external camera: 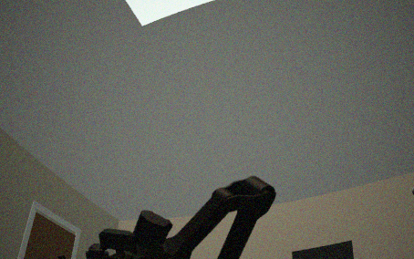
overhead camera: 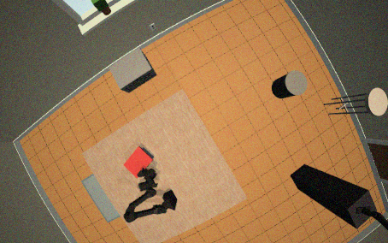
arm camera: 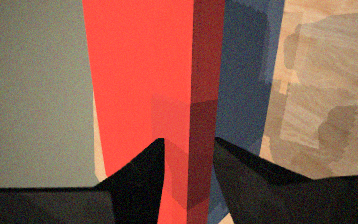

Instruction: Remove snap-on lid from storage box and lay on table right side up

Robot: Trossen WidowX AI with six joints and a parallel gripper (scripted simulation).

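Now: gripper tip 80 mm short of the red lid and 20 mm to the right of it. The rest, counted from my gripper tip: blue box 70 mm ahead, 60 mm below, 20 mm to the left.
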